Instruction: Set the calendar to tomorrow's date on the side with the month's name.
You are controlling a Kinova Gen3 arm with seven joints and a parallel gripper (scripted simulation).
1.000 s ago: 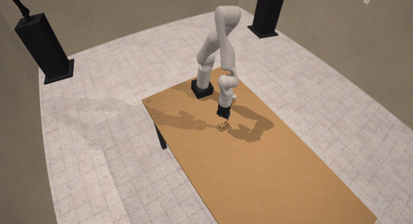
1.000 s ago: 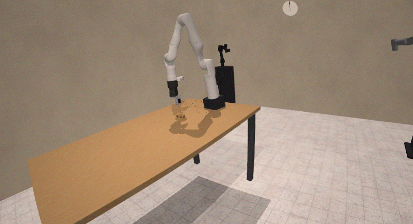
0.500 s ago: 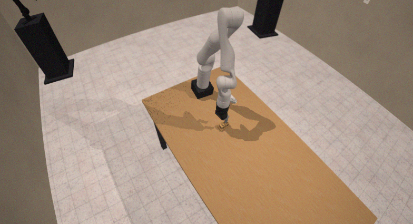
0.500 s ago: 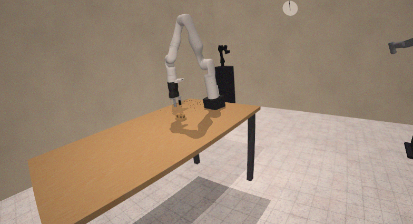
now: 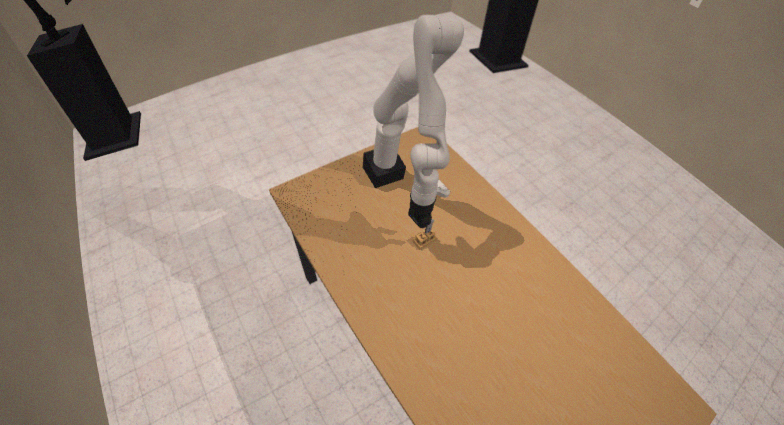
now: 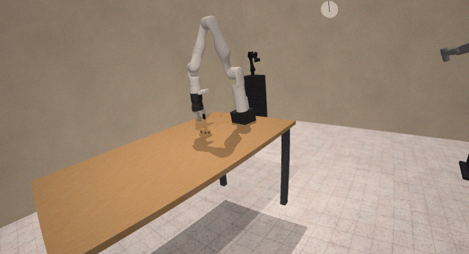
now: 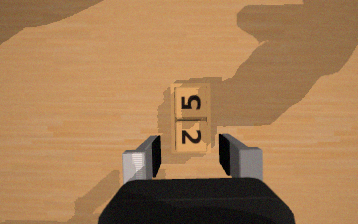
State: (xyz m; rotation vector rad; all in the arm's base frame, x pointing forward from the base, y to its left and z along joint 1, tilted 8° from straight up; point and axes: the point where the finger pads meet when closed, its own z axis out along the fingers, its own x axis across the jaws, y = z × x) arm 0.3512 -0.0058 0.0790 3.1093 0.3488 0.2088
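My gripper is now 90 mm above the wooden date cube. The rest, counted from my hand: wooden tray: 20 mm to the left, 110 mm below.
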